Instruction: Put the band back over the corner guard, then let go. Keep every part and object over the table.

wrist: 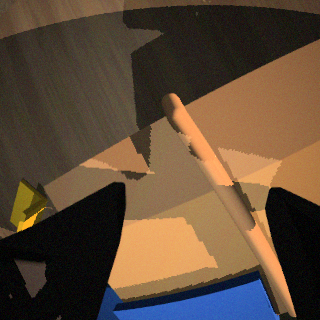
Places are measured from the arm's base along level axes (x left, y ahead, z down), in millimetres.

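Pixels of known places: gripper, between the fingertips: (198, 196).
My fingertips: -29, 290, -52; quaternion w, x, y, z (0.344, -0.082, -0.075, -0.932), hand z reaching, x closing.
Note:
Ahead of a thing's pixels: the offset from my fingertips to its top centre, as dx, dy, dz. "spot": to the spot under its first point. Level surfaces: height alone.
The band {spot: -11, +4, +0} (216, 172) shows in the wrist view as a thin, salmon-coloured round strip. It runs slanting across the tan panel {spot: +32, -15, +6} (160, 250), from the panel's far edge down to the lower right. Its lower end passes close beside the right finger and the right side of the blue corner guard {spot: +30, -47, +0} (200, 302). The guard is at the bottom edge of the view and partly cut off. My gripper (198, 196) is partly open, with a black finger on each side and nothing held. The band crosses the space seen between the fingers; whether it touches the right finger I cannot tell.
A small yellow object {+261, +53, +108} (24, 205) is at the left, partly behind the left finger. The dark wood-grained table {dz +153} (65, 90) lies beyond the panel's far edge. Dark shadows fall across the table and panel.

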